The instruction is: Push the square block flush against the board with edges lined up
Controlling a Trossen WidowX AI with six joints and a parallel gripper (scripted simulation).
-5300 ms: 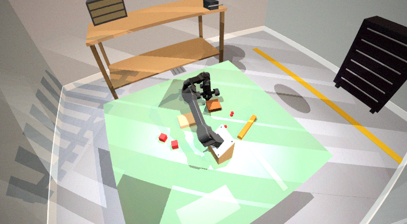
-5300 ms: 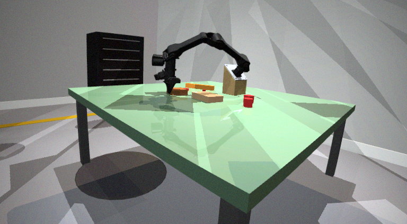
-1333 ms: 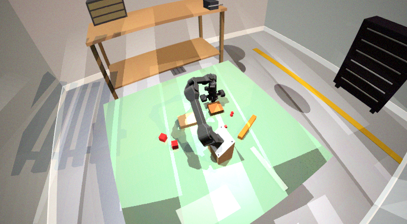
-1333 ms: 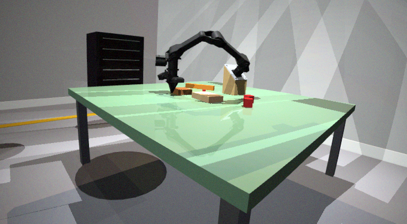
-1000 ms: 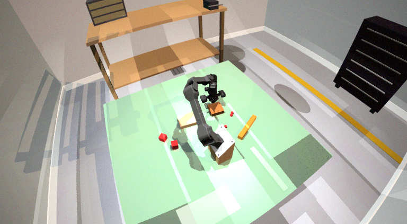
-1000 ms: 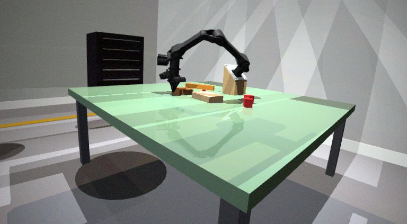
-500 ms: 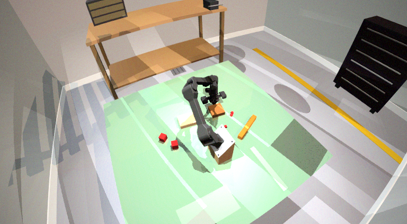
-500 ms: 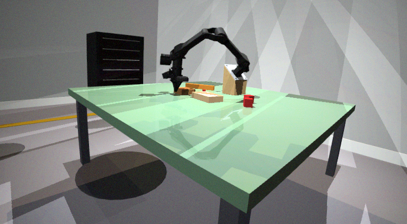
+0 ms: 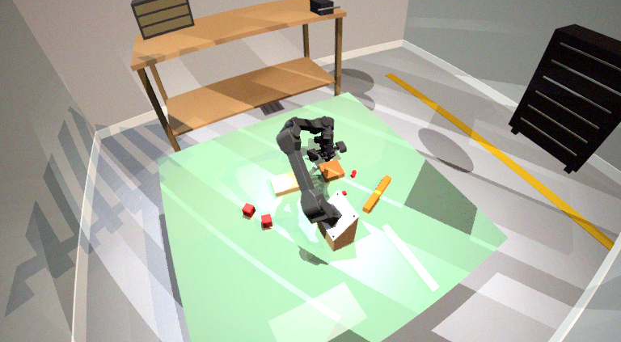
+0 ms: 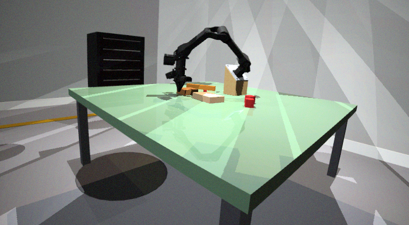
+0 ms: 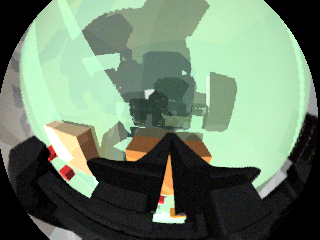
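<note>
My gripper tip is 60 mm past the orange square block and 10 mm to the right of it. The rest, counted from my gripper tip: long bar: 290 mm behind, 80 mm to the right; tan board: 220 mm to the left, 10 mm behind.
</note>
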